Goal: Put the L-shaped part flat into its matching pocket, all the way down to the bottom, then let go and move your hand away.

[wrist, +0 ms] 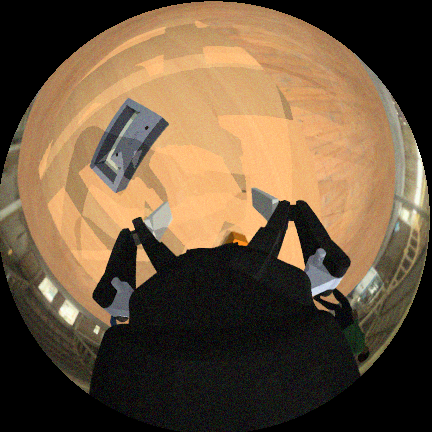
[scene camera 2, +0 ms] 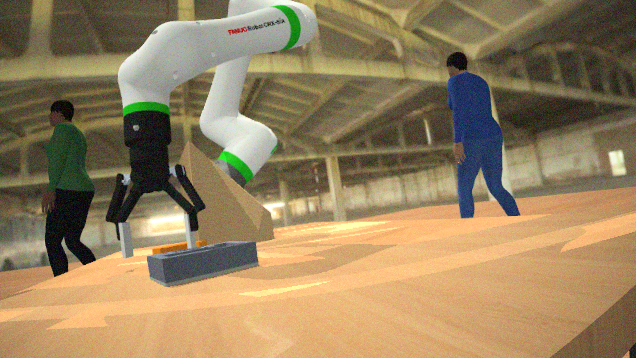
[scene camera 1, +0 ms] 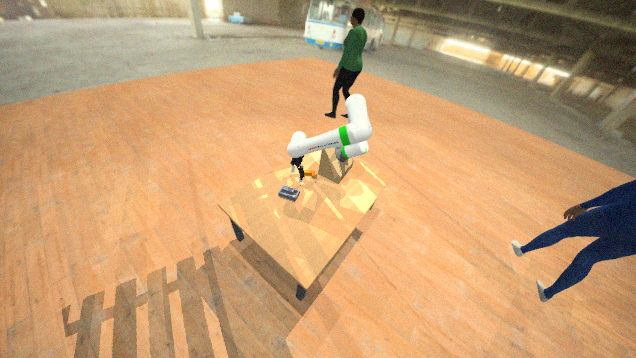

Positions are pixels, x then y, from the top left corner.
Scene:
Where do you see a grey pocket block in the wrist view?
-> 133, 129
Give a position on a grey pocket block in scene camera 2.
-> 172, 268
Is my gripper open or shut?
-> Open.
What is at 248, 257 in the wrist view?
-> My gripper.

